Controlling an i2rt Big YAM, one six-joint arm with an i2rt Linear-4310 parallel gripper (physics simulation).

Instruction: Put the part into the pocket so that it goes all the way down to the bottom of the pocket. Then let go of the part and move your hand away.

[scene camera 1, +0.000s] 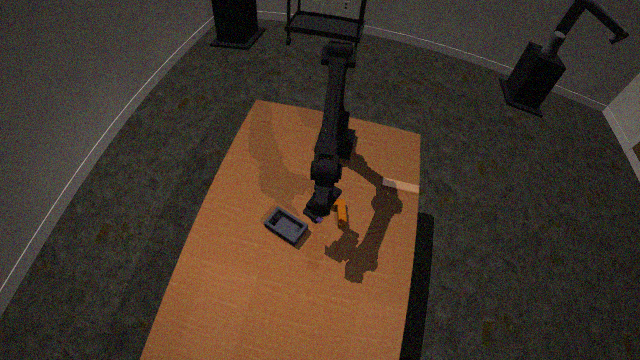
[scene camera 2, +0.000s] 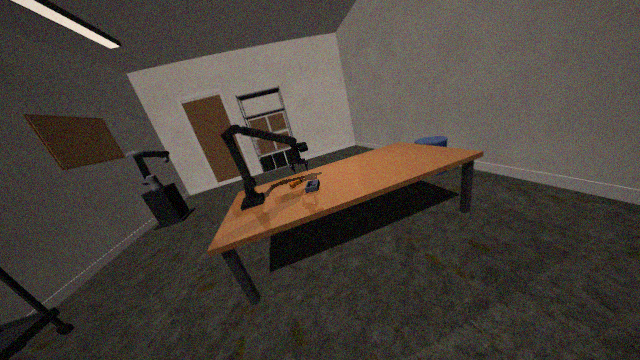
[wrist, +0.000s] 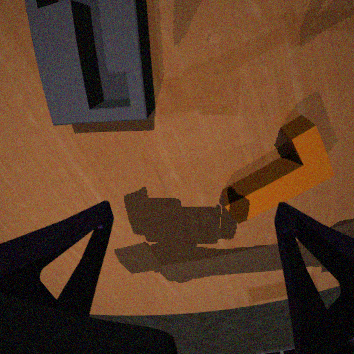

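Where they show: gripper, fingertip midpoint: (scene camera 2: 301, 172) (wrist: 191, 210); arm's base at its link origin: (scene camera 2: 253, 199).
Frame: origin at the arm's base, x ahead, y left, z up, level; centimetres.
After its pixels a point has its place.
Observation:
The part, an orange L-shaped block (scene camera 1: 342, 214) @[x 35.9, y 10.6, z 0.1 cm] (scene camera 2: 295, 184) @[x 34.0, y 8.4, z -2.0 cm] (wrist: 285, 186) @[x 34.2, y 9.8, z 0.2 cm], lies flat on the table. The pocket is a rectangular recess in a blue-grey block (scene camera 1: 280, 234) @[x 50.3, y -9.4, z 0.1 cm] (scene camera 2: 312, 189) @[x 44.3, y -15.6, z -1.2 cm] (wrist: 55, 75) @[x 49.3, y -7.1, z 0.8 cm], which stands apart from the part; in the wrist view it is cut off at the upper left. My gripper (scene camera 1: 327, 211) @[x 41.3, y 3.3, z 7.9 cm] (scene camera 2: 300, 168) @[x 41.3, y 3.3, z 7.9 cm] (wrist: 191, 210) @[x 41.3, y 3.3, z 7.9 cm] is open and empty, above the table. In the wrist view the part is ahead of the right fingertip, its long arm's end nearest the fingers. In scene camera 1 the arm partly hides the fingers and the part's short leg.
The wooden table (scene camera 1: 215, 300) @[x 81.4, y -24.8, z -2.8 cm] (scene camera 2: 380, 175) @[x 92.1, y -26.2, z -2.8 cm] carries my arm, whose dark shadows fall beside the part. The table's edge shows low in the wrist view. Off the table are another arm on a pedestal (scene camera 1: 534, 75) (scene camera 2: 165, 202), a shelf unit (scene camera 1: 327, 25) and a blue drum (scene camera 2: 432, 140).

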